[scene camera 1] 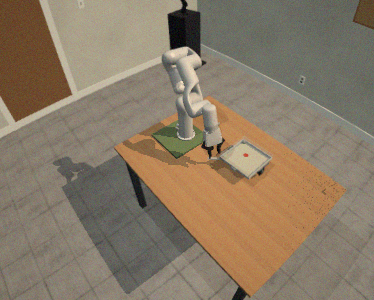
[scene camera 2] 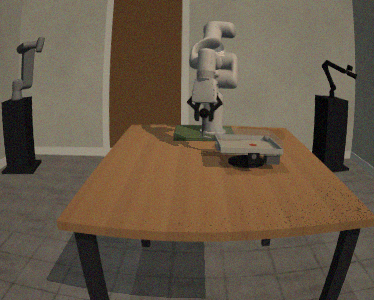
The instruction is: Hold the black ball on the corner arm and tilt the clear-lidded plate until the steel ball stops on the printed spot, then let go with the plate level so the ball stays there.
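Note:
The gripper [scene camera 1: 215, 154] [scene camera 2: 204, 117] points down with its fingers closed in on both sides of the black ball [scene camera 2: 204, 113], which stands on a thin post on the corner arm [scene camera 1: 214, 158]. In the scene camera 1 view the ball is hidden by the gripper. The square clear-lidded plate [scene camera 1: 235, 168] [scene camera 2: 240, 149] sits on a round dark base [scene camera 2: 240, 161], right of the gripper. The red printed spot [scene camera 1: 245, 155] [scene camera 2: 253, 145] shows near its middle. The steel ball [scene camera 1: 244, 143] [scene camera 2: 267, 138] appears faintly near the plate's far corner, away from the spot.
The arm stands on a green mat [scene camera 1: 178, 150] [scene camera 2: 185, 134] at the back of the wooden table [scene camera 1: 200, 200] [scene camera 2: 165, 190]. The table's right back edge runs behind the plate. Black pedestals [scene camera 1: 185, 35] [scene camera 2: 17, 130] [scene camera 2: 331, 127] stand on the floor away from the table.

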